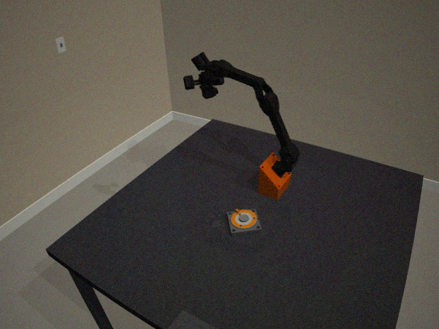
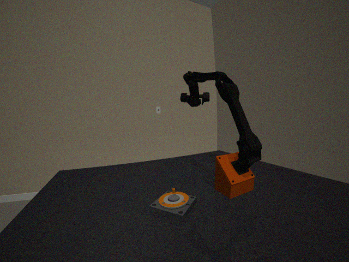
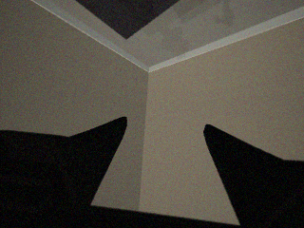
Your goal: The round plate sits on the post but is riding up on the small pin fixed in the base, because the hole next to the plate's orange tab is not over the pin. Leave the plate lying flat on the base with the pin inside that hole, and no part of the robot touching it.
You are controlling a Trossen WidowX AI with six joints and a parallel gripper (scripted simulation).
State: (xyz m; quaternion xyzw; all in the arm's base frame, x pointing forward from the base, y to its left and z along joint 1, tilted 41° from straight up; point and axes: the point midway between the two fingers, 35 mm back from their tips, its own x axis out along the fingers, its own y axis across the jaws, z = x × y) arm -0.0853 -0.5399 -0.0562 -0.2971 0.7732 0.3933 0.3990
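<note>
The base is 440 mm to the left of my gripper tip, 390 mm ahead of it and 380 mm below it.
</note>
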